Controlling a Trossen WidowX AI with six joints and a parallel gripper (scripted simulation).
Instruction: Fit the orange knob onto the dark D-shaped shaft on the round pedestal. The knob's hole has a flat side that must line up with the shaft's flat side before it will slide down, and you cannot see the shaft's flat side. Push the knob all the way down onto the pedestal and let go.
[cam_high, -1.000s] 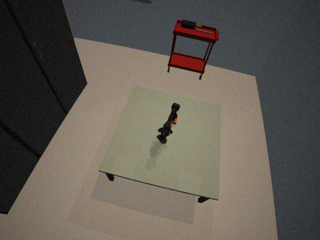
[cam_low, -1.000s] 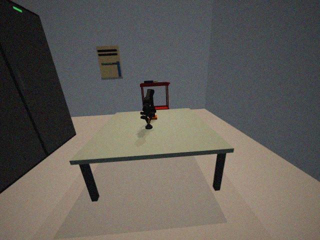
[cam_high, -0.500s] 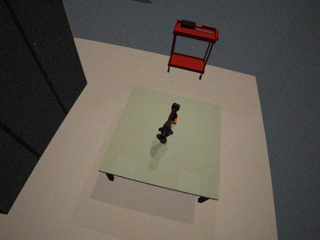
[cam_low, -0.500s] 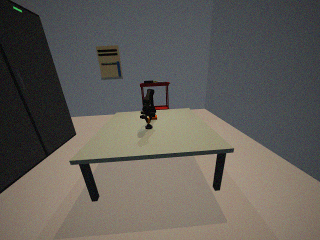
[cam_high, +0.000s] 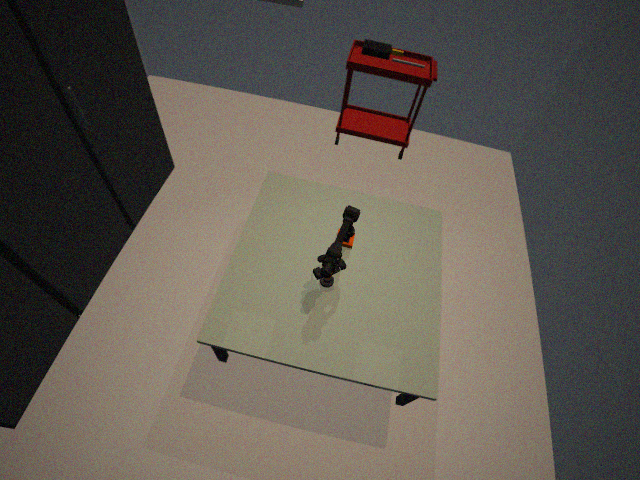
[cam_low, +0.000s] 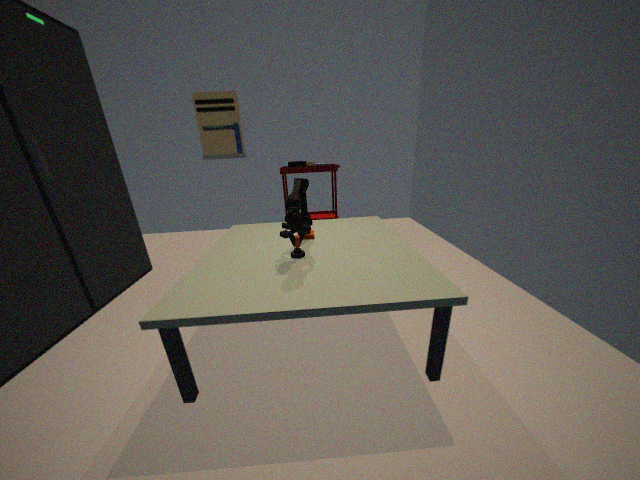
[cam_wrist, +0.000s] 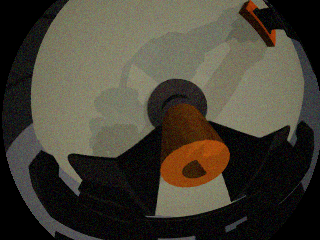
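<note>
Right now the orange knob is 20 mm above my gripper tip. Also, from my gripper tip: round pedestal: 40 mm below.
</note>
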